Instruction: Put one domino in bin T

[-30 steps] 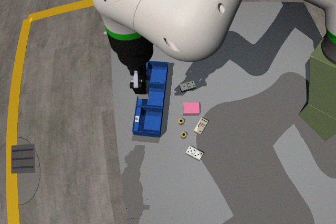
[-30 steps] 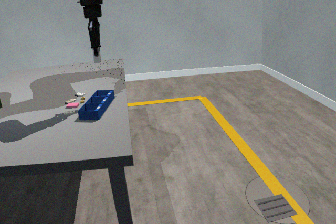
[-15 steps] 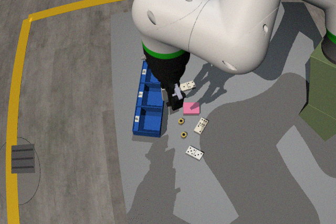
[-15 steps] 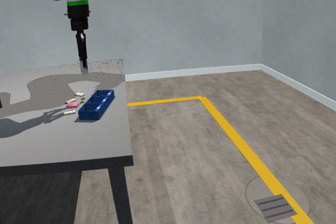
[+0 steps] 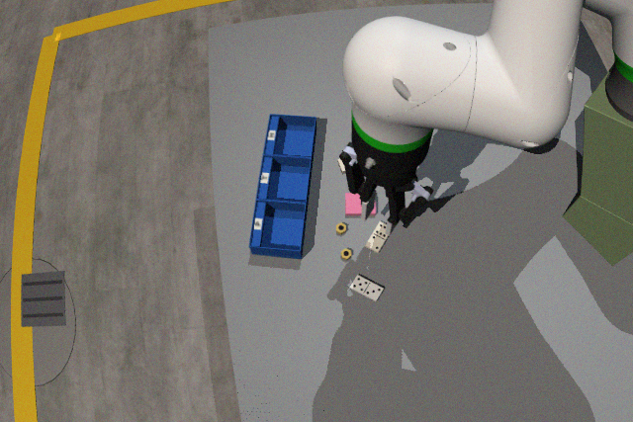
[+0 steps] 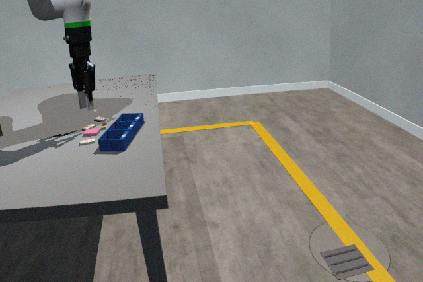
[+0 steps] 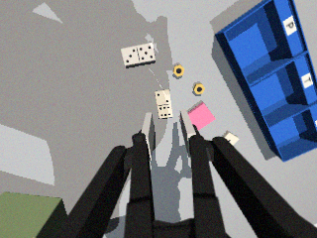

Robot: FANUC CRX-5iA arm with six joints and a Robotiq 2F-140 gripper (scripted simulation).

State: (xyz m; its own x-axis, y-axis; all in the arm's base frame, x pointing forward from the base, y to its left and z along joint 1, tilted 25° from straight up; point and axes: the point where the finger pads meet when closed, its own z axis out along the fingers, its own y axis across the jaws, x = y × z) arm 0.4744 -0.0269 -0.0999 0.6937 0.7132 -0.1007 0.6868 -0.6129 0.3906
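Right now the white domino is 1 cm behind my hand and 10 cm below it. The rest, counted from my hand: pink block 1 cm ahead, 6 cm to the right, 10 cm below; then blue three-part bin strip 13 cm ahead, 12 cm to the right, 9 cm below.
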